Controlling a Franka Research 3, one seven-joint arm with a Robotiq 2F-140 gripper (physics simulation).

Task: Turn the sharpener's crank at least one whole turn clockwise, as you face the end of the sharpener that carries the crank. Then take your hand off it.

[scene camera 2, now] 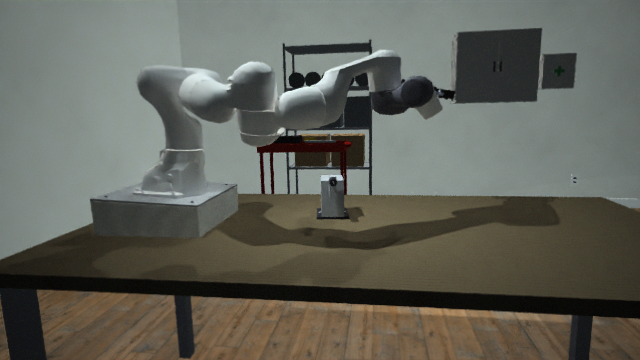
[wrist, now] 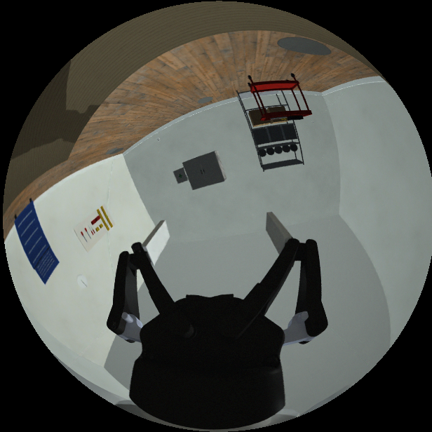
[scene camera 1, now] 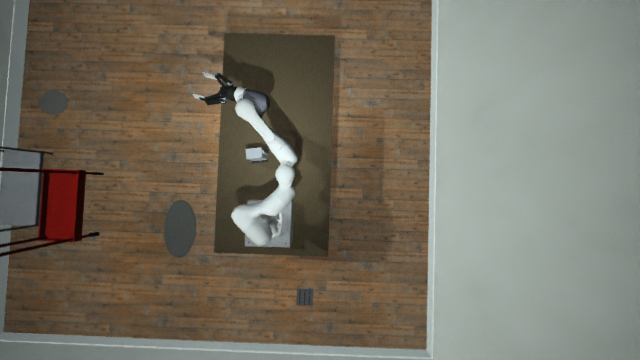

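Observation:
The sharpener (scene camera 1: pixel 254 153) (scene camera 2: pixel 332 199) is a pale grey upright box on a dark base, standing on the brown table. Its crank shows as a small dark round part (scene camera 2: pixel 333 182) near the top of the end that faces scene camera 2; the crank's angle is too small to tell. The sharpener does not show in the wrist view. My gripper (scene camera 1: pixel 201 85) (wrist: pixel 215 225) is open and empty. It is high up and well apart from the sharpener, pointing away over the table's left edge in scene camera 1. In scene camera 2 it is mostly hidden behind the wrist.
The table (scene camera 1: pixel 305 60) (scene camera 2: pixel 450 265) carries the arm's base block (scene camera 1: pixel 286 240) (scene camera 2: pixel 145 218). In scene camera 1 the arm passes to the right of the sharpener. A red cart (scene camera 1: pixel 62 205) (scene camera 2: pixel 304 147) (wrist: pixel 275 86) and a shelf rack (scene camera 2: pixel 370 150) stand beyond the table.

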